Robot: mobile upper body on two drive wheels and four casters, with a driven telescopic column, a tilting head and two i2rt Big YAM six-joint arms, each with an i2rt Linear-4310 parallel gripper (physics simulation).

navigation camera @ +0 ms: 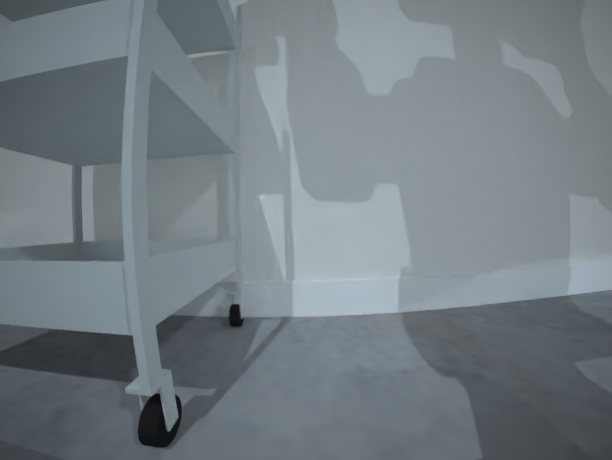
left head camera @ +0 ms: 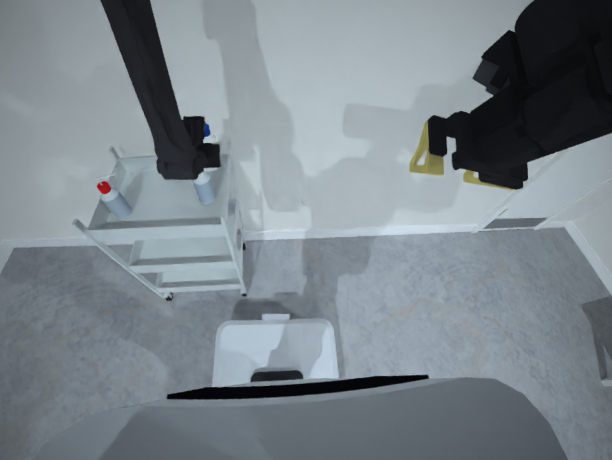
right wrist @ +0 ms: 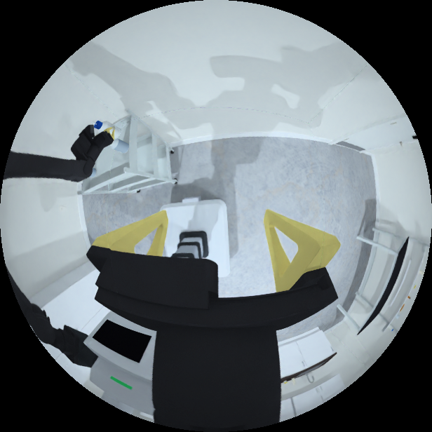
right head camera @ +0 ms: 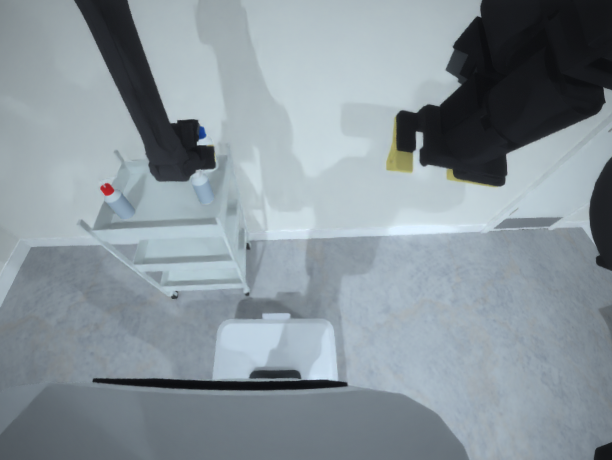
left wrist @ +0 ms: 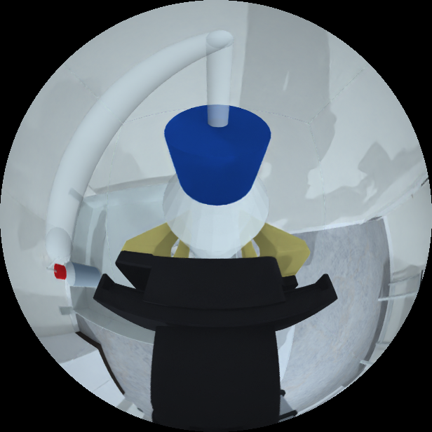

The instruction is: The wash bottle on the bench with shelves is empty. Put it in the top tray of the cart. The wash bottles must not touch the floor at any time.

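Places are measured from the left arm's base along level axes (x ahead, y left, z up), in metres.
Pixels of known places: left gripper, fingertip midpoint: [right head camera: 207,153]; right gripper, fingertip midpoint: [left head camera: 438,172] [right head camera: 418,170].
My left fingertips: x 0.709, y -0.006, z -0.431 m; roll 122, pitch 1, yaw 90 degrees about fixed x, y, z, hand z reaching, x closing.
Note:
For each thing: its top centre in the pictures, then the offset to it from my left fingertips. "spot": a spot on its surface instead.
- wash bottle with the blue cap, surface spot: [left head camera: 207,131] [right head camera: 202,133] spot: dx -0.021, dy -0.012, dz +0.090 m
- red-capped bottle at its top centre: [left head camera: 99,176] [right head camera: 102,178] dx -0.104, dy +0.323, dz -0.006 m
- pale bottle at its top centre: [left head camera: 193,159] [right head camera: 191,161] dx -0.033, dy +0.048, dz -0.006 m
My left gripper [left head camera: 216,145] [right head camera: 213,149] [left wrist: 215,215] [right wrist: 110,128] is shut on the wash bottle with the blue cap [left head camera: 207,131] [right head camera: 202,133] [left wrist: 217,165] [right wrist: 98,125], gripping it below the cap. In the head views it shows over the back right part of the cart's [left head camera: 160,225] [right head camera: 160,225] [navigation camera: 135,200] top tray; its height above the tray is unclear and the bottle's lower part is hidden. A red-capped bottle [left head camera: 118,205] [right head camera: 120,206] [left wrist: 86,276] and a pale bottle [left head camera: 204,190] [right head camera: 203,190] stand in that tray. My right gripper [left head camera: 450,175] [right head camera: 431,172] [right wrist: 215,214] is open and empty.
The wall stands behind the cart. My white base [left head camera: 240,345] [right head camera: 240,345] is close in front of the cart's right side. In the right wrist view, a bench [right wrist: 385,285] stands at the right and a cabinet [right wrist: 305,350] at the lower right.

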